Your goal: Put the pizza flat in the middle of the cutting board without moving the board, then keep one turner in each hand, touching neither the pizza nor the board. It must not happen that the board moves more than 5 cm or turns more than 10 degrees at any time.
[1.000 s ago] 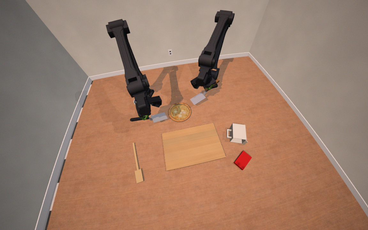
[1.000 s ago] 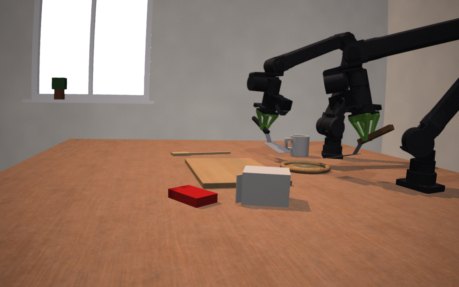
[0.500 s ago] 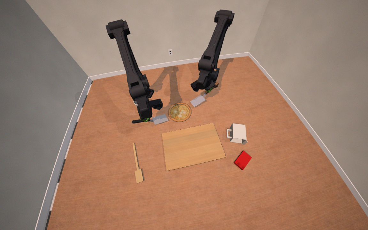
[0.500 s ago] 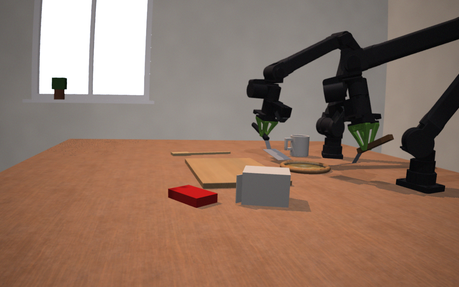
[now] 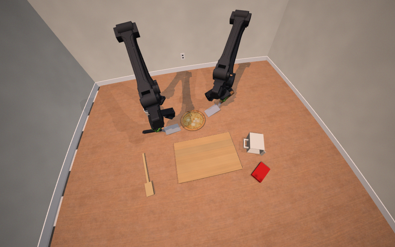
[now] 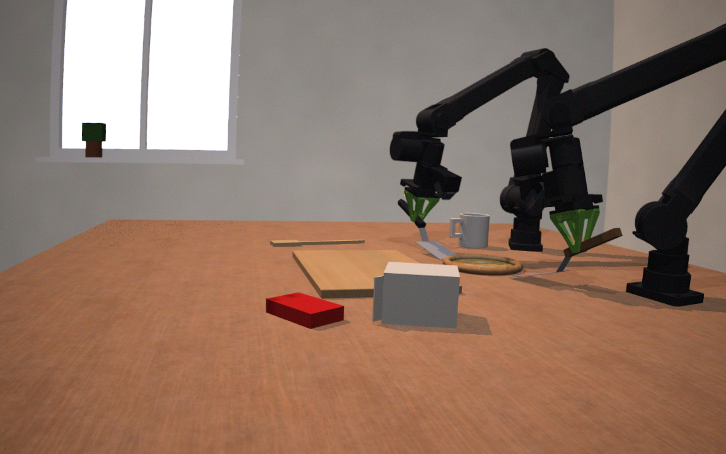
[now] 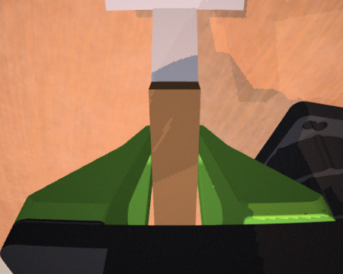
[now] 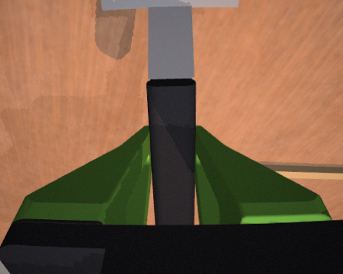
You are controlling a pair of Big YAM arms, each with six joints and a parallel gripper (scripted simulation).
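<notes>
Right now my right hand is 23 cm to the right of the pizza, 9 cm past it and 7 cm above it. Also, from my right hand: black-handled turner: 2 cm below, 1 cm to the left; wooden spatula: 26 cm ahead, 8 cm below, 7 cm to the right; cutting board: 28 cm to the left, 18 cm ahead, 7 cm below.
My left hand is 1 cm short of the brown-handled turner, 3 cm to the left of it and 3 cm above it. Also, from my left hand: white boxy mug (33 cm ahead, 11 cm to the left, 5 cm below); then pizza (9 cm ahead, 23 cm to the right, 7 cm below); then cutting board (35 cm ahead, 18 cm to the right, 7 cm below).
</notes>
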